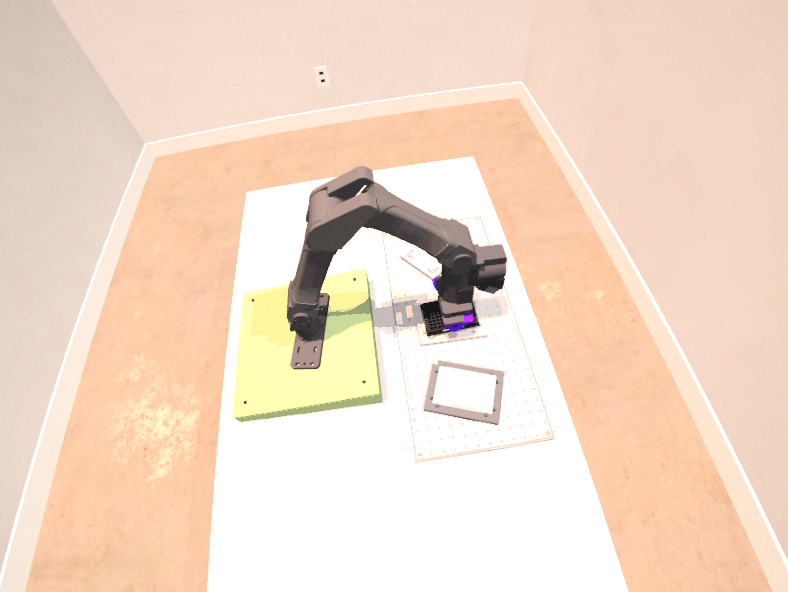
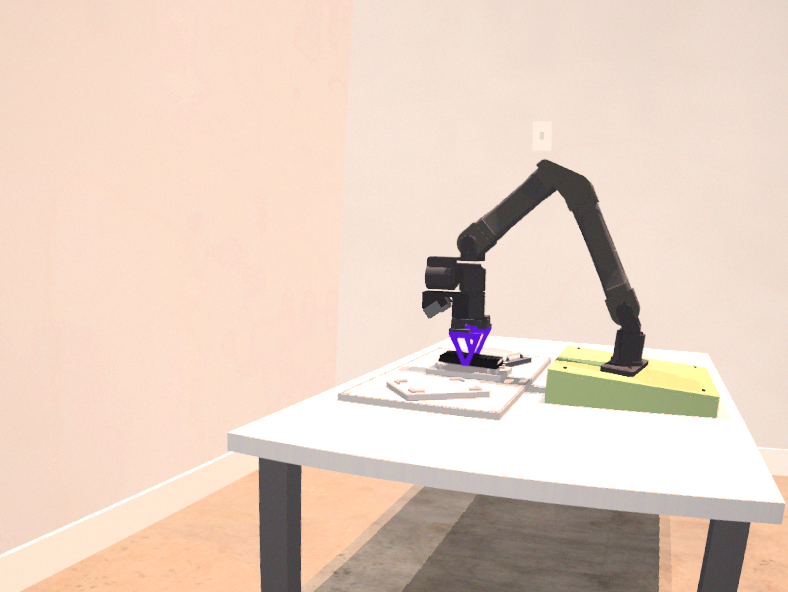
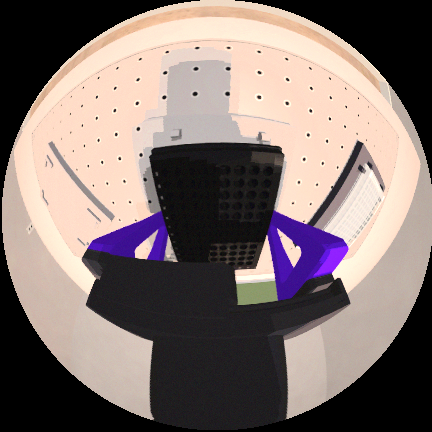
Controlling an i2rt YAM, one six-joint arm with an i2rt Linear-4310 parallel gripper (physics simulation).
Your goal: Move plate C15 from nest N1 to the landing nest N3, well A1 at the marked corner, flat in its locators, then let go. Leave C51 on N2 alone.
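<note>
My gripper (image 1: 454, 317) (image 2: 469, 349) (image 3: 217, 214), with purple fingers, is shut on the black well plate C15 (image 1: 432, 318) (image 2: 474, 361) (image 3: 217, 193) across its short sides. It holds the plate level and very low over the light middle nest (image 1: 453, 337) (image 2: 487, 371) on the perforated board (image 1: 483, 439) (image 2: 381, 398) (image 3: 301, 100). I cannot tell whether the plate touches the nest. Two of the nest's locators (image 3: 175, 135) show just beyond the plate's far edge. The white plate C51 (image 1: 416, 260) (image 3: 358, 205) lies on its nest behind the arm.
An empty grey frame nest (image 1: 434, 390) (image 2: 439, 388) (image 3: 78, 181) lies at the near end of the board. The arm stands on a green base block (image 1: 305, 395) (image 2: 630, 395) on the white table (image 1: 381, 522) (image 2: 509, 458).
</note>
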